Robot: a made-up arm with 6 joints. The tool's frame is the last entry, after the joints. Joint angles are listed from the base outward. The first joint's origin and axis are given. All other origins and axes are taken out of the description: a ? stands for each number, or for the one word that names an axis. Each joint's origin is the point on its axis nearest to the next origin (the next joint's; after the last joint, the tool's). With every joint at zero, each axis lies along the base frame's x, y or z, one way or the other. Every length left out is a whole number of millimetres.
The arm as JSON. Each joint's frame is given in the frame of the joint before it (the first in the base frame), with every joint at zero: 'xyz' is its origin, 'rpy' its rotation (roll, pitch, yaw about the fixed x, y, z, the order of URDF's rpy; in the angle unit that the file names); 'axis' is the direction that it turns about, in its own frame. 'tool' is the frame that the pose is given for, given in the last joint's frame.
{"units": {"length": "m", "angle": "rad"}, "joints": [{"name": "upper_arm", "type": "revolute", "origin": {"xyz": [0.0, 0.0, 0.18], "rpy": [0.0, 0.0, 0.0]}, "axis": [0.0, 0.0, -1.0]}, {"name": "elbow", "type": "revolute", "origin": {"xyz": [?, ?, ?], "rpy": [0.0, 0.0, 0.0]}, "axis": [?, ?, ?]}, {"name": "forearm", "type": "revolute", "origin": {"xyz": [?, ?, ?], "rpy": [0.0, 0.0, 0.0]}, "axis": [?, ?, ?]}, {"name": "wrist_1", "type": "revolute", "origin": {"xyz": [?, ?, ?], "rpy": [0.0, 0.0, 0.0]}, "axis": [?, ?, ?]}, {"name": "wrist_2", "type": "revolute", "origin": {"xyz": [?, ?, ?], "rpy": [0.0, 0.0, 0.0]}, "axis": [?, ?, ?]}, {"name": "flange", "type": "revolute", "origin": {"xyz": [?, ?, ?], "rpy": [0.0, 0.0, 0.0]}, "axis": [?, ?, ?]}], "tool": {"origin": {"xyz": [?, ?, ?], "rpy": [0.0, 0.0, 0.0]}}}
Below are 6 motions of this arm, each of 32 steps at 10 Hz.
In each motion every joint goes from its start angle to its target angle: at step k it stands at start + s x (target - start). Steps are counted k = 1, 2, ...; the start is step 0. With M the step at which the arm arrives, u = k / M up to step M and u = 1 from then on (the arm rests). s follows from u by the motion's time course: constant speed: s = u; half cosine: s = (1 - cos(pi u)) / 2; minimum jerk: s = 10 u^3 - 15 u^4 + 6 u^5.
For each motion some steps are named. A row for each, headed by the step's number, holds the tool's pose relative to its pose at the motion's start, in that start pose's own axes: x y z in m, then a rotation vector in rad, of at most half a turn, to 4 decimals.
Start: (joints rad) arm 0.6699 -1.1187 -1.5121 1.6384 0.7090 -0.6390
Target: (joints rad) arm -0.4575 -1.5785 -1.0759 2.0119 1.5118 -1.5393
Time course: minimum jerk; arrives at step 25
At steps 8, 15, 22, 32:
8: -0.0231 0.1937 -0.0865 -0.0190 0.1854 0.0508
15: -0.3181 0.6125 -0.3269 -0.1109 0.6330 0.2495
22: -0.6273 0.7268 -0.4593 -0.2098 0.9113 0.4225
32: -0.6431 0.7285 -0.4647 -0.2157 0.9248 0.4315

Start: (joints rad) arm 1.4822 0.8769 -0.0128 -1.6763 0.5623 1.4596
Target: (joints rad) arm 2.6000 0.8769 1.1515 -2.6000 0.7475 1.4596
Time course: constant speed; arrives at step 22
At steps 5, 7, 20, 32:
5: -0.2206 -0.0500 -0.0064 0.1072 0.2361 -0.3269
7: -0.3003 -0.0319 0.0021 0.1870 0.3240 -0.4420
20: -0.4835 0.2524 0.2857 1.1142 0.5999 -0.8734
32: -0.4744 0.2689 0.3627 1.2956 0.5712 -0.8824

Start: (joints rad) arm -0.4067 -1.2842 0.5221 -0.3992 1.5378 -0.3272
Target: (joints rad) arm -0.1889 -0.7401 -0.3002 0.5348 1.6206 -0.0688
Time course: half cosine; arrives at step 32
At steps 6, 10, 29, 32:
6: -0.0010 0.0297 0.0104 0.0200 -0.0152 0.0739
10: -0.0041 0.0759 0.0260 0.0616 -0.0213 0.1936
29: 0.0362 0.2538 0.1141 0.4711 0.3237 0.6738
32: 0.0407 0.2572 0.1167 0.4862 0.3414 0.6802

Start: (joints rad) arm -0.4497 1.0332 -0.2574 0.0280 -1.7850 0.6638
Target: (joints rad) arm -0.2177 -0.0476 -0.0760 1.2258 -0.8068 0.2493
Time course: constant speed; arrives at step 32
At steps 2, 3, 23, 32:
2: 0.0260 -0.0201 0.0066 -0.0904 0.1071 -0.0264
3: 0.0394 -0.0298 0.0098 -0.1358 0.1597 -0.0379
23: 0.3612 -0.1593 -0.0410 -1.0411 1.0052 -0.0101
32: 0.4753 -0.1808 -0.1882 -1.3861 1.1910 0.1766

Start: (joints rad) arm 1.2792 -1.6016 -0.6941 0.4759 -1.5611 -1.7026
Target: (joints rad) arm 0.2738 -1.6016 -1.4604 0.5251 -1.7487 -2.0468
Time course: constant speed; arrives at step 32
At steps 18, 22, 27, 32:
18: -0.5610 0.1099 0.3888 -0.5723 0.4088 -0.5141
22: -0.6549 0.1833 0.5044 -0.6993 0.5193 -0.6176
27: -0.7457 0.2967 0.6575 -0.8583 0.6650 -0.7393
32: -0.8021 0.4305 0.8152 -1.0181 0.8180 -0.8509

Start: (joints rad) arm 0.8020 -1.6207 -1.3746 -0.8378 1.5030 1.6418
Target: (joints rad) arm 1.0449 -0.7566 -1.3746 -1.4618 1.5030 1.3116
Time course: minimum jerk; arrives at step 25
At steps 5, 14, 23, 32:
5: -0.0314 0.0000 -0.0062 0.0173 0.0336 -0.0123
14: -0.3431 0.0616 -0.0238 0.1974 0.3465 -0.1138
23: -0.5486 0.1622 0.0178 0.3339 0.5518 -0.1690
32: -0.5509 0.1636 0.0186 0.3356 0.5541 -0.1696

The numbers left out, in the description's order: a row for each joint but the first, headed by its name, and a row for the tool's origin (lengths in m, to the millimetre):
elbow: xyz 0.495 0.022 0.0, axis 1.0 0.0 0.0
forearm: xyz 0.0 -0.057 0.458, axis 0.0 0.0 -1.0
wrist_1: xyz -0.055 -0.116 0.0, axis 0.0 -1.0 0.0
wrist_2: xyz 0.32 0.0 0.147, axis 0.0 0.0 -1.0
flange: xyz 0.007 0.004 0.0, axis 0.0 -1.0 0.0
tool: xyz 0.026 0.0 -0.249

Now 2 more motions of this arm.
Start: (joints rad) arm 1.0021 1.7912 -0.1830 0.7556 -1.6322 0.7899
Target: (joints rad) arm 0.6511 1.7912 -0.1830 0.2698 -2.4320 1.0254
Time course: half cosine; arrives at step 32
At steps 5, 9, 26, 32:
5: -0.0191 0.0106 -0.0141 0.0634 -0.0177 -0.0057
9: -0.0577 0.0352 -0.0406 0.1955 -0.0626 -0.0202
26: -0.2467 0.2066 -0.1074 0.9112 -0.5300 -0.1635
32: -0.2661 0.2251 -0.1067 0.9821 -0.6042 -0.1844

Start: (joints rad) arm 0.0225 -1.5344 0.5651 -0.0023 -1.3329 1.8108
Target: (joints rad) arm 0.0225 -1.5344 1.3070 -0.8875 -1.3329 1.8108
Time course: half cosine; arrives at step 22
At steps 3, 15, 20, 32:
3: -0.0128 -0.0151 0.0111 -0.0418 0.0087 -0.0300
15: -0.2306 -0.1184 0.2653 -0.6969 -0.0343 -0.5403
20: -0.2950 -0.0963 0.3358 -0.8687 -0.1124 -0.6924
32: -0.3013 -0.0932 0.3419 -0.8846 -0.1216 -0.7071

